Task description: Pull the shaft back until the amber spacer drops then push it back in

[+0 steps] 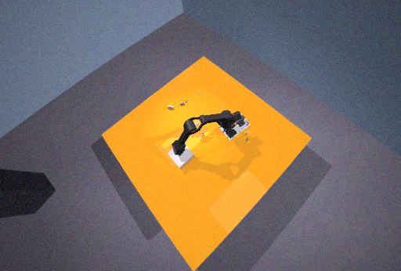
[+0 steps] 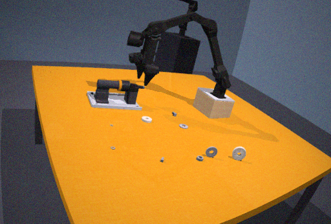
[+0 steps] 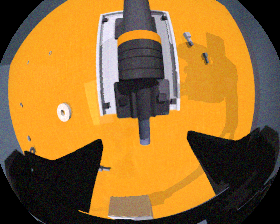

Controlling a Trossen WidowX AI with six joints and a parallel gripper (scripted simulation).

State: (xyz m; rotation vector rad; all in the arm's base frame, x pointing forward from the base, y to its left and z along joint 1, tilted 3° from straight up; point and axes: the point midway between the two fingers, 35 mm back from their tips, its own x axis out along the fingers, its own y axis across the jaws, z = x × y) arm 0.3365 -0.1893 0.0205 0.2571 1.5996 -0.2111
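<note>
The dark shaft is 70 mm ahead of my gripper tip, 20 mm to the right of it and 20 mm below it. From my gripper tip the other things lie so: grey ring (250 mm to the left, 100 mm below, 60 mm behind); then amber spacer (100 mm ahead, 30 mm to the right, 20 mm below); then white ring (160 mm to the left, 100 mm below, 70 mm ahead).
</note>
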